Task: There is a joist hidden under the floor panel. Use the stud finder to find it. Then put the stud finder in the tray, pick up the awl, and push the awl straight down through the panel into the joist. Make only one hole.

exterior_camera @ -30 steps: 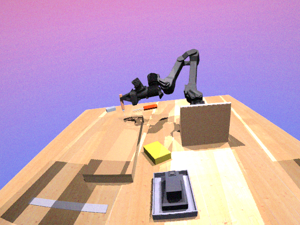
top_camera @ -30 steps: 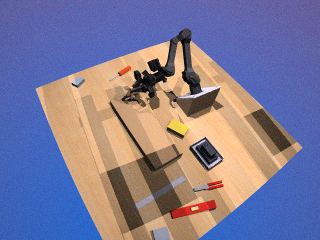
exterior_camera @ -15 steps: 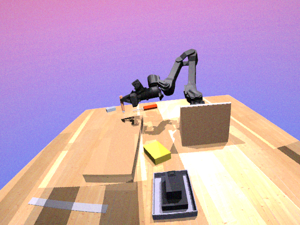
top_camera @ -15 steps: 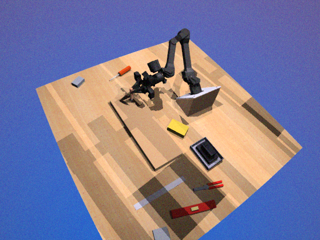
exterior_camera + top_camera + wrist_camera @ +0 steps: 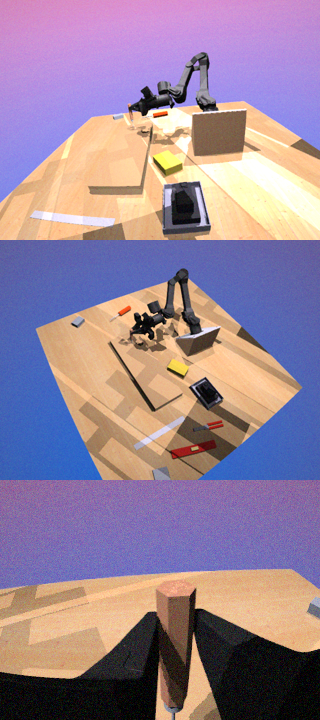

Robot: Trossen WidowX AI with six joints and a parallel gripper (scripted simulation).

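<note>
My gripper tip is 60 mm above the awl. From my gripper tip the other things lie so: stud finder: 200 mm behind, 470 mm to the left, 130 mm below; grey tray: 190 mm behind, 490 mm to the left, 160 mm below; yellow block: 160 mm behind, 270 mm to the left, 160 mm below.
</note>
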